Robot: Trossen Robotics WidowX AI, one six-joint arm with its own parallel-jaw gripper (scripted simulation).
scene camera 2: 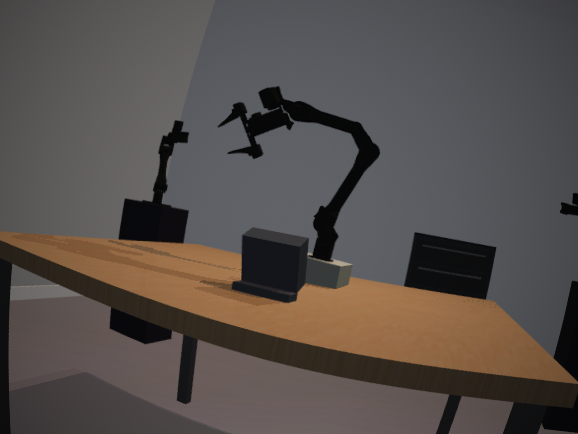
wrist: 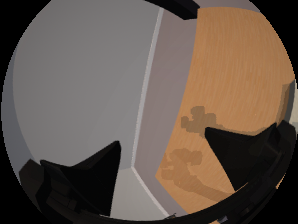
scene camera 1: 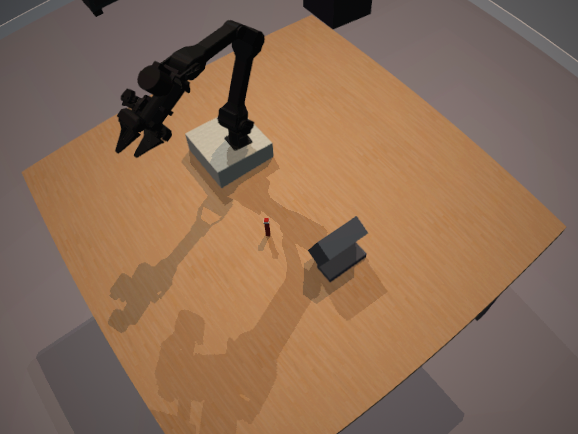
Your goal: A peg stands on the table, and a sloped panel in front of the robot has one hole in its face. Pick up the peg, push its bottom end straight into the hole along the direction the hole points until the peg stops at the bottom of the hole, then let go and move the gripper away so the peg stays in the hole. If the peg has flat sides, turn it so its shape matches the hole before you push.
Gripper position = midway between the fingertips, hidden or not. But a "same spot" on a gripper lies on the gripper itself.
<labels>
My gripper shows in scene camera 2, in the wrist view (164, 139) and in scene camera 1. The same spot on my gripper: (scene camera 2: 258, 124) is (scene camera 1: 164, 117).
</labels>
